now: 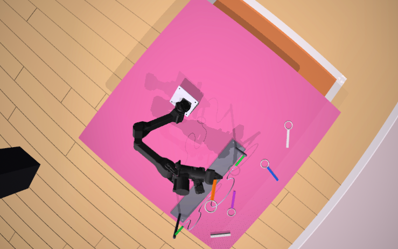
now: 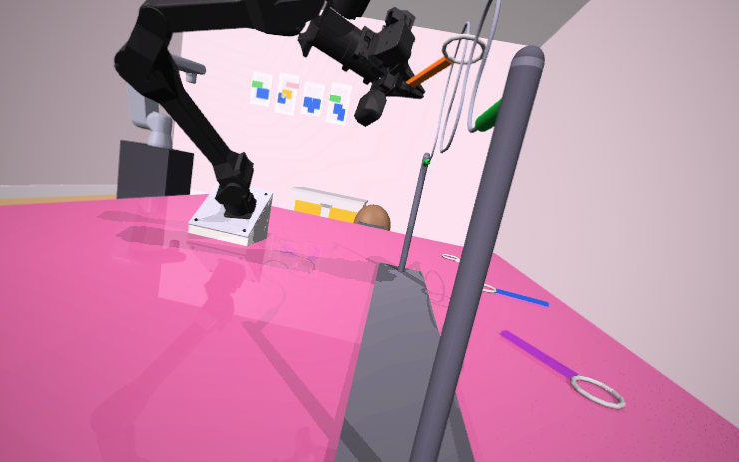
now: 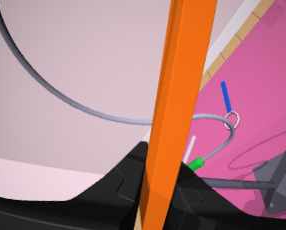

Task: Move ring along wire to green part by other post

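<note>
The orange-handled ring lies 1 cm ahead of my gripper tip, 9 cm to the right of it and 2 cm above it. Round my gripper tip: purple-handled ring (26 cm ahead, 19 cm to the right, 37 cm below); white bar (31 cm ahead, 40 cm to the right, 37 cm below).
</note>
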